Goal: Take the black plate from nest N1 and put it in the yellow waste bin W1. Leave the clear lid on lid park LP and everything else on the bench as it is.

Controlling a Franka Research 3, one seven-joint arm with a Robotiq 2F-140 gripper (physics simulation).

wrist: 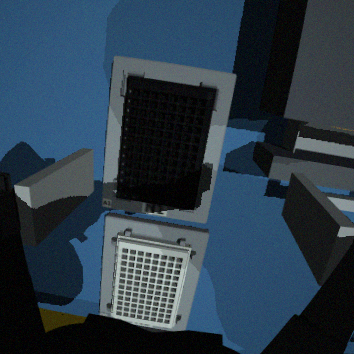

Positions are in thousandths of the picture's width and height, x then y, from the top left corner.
Labels:
gripper: 530,513
black plate: 468,357
grey machine: 852,236
white plate: 422,773
nest N1: 434,196
nest N3: 323,631

